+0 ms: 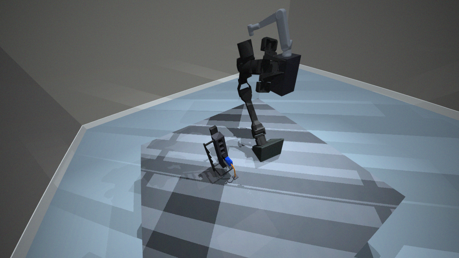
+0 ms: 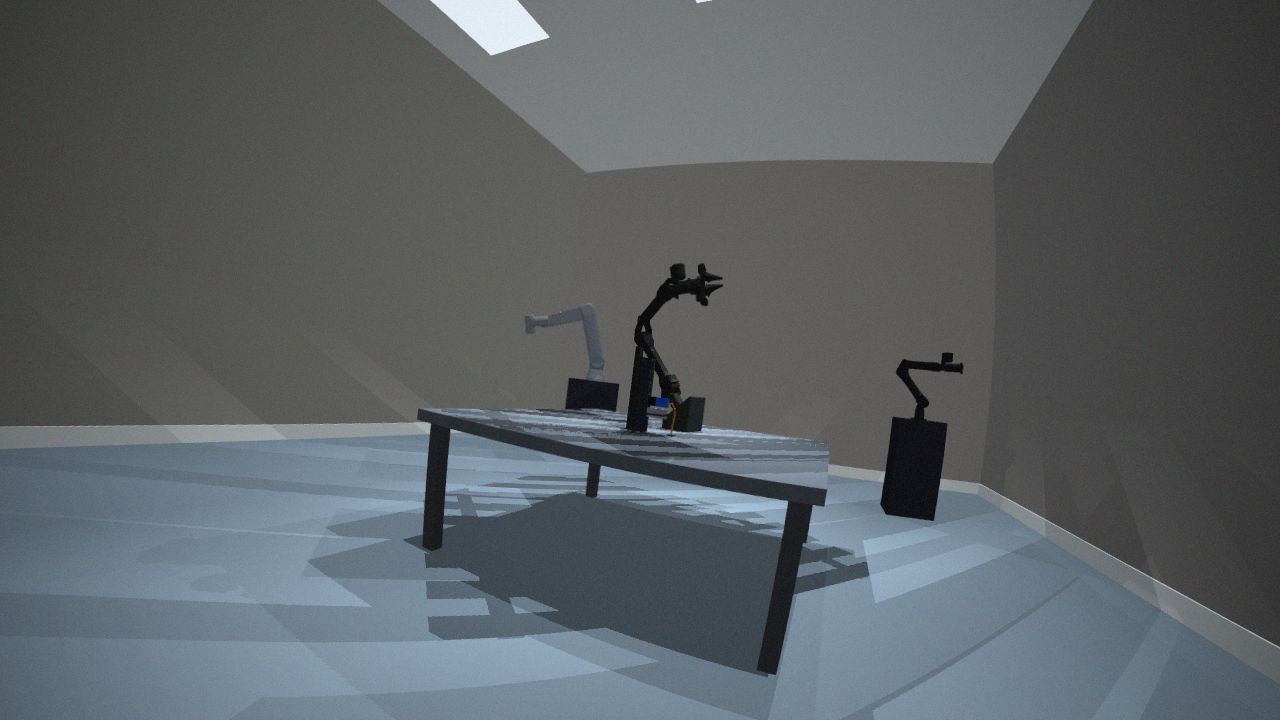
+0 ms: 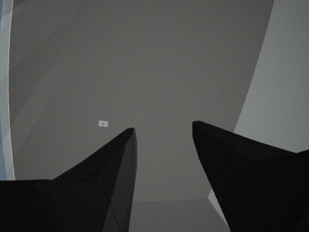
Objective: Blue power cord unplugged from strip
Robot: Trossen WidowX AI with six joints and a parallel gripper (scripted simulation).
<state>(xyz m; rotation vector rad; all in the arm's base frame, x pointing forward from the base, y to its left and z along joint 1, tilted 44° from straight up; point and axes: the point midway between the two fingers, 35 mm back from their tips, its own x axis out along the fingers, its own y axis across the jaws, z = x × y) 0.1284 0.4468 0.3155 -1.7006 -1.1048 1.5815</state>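
The blue plug is 220 mm ahead of my gripper tip, 150 mm to the right of it and 520 mm below it.
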